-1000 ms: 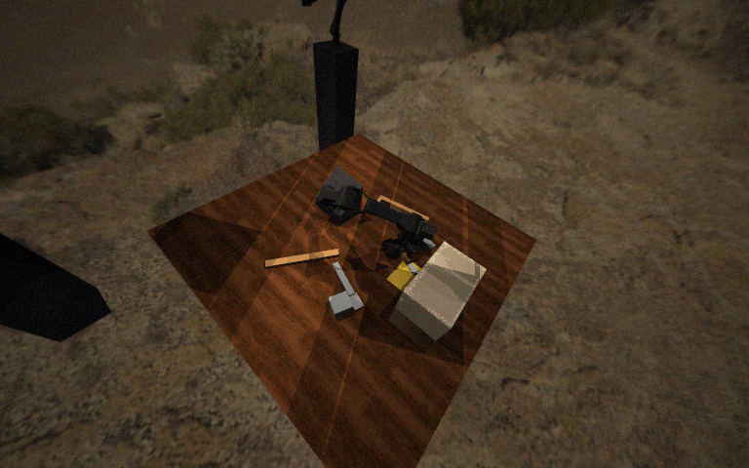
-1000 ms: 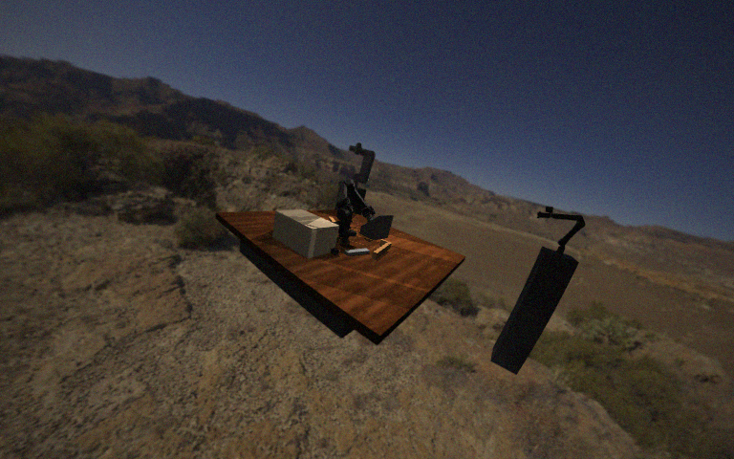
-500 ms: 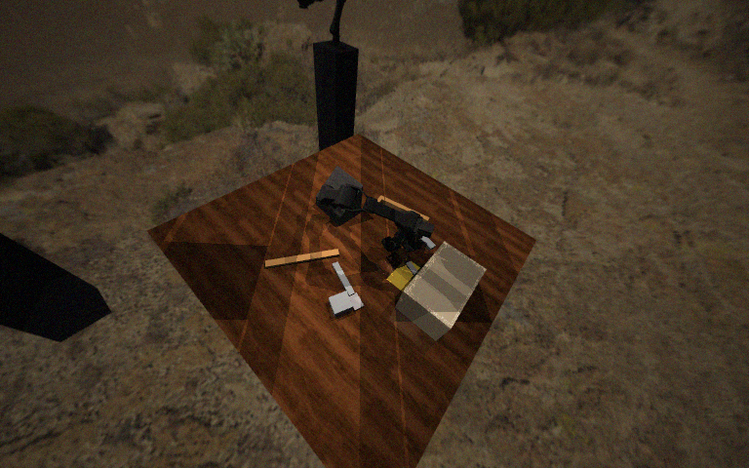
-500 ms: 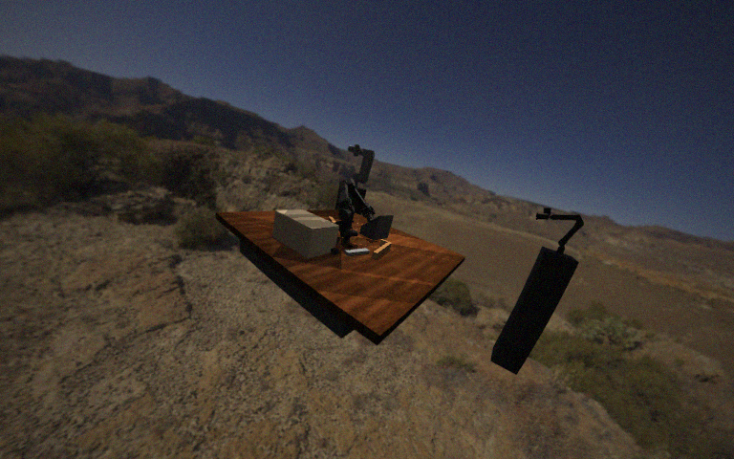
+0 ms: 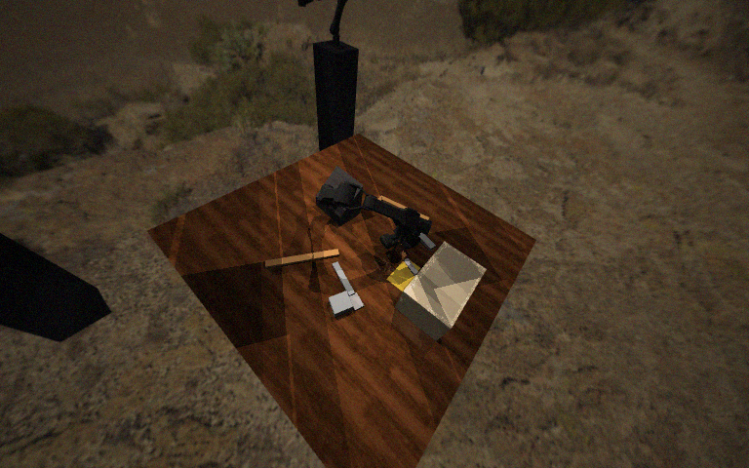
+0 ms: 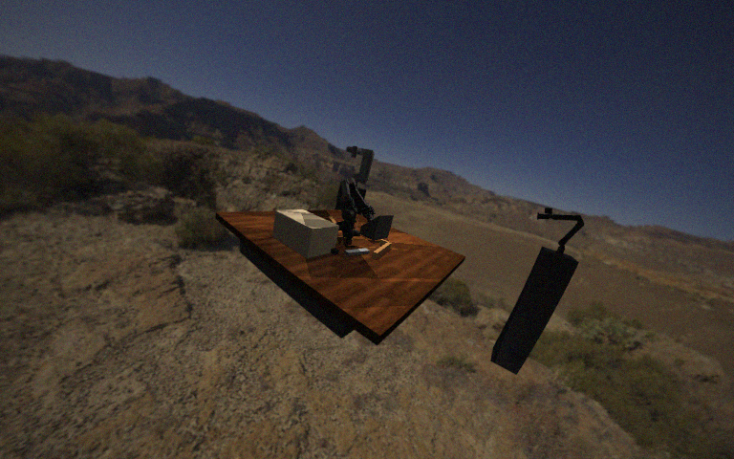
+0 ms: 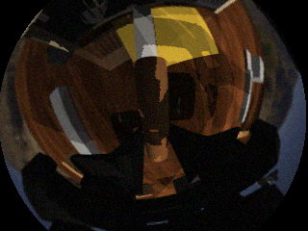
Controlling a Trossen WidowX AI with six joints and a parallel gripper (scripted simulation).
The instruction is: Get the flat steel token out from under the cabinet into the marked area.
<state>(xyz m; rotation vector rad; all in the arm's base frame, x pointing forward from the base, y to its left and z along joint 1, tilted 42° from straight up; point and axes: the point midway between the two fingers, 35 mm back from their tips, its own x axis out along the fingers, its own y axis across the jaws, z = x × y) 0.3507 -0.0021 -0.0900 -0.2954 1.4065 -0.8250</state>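
Now: the grey bar 50 mm ahead of my gripper tip and 130 mm to the left of it. Also, from my gripper tip: steel token 240 mm ahead, 110 mm to the right; grey block 10 mm ahead, 380 mm to the right, 10 mm above; grey scraper 10 mm behind, 310 mm to the right.
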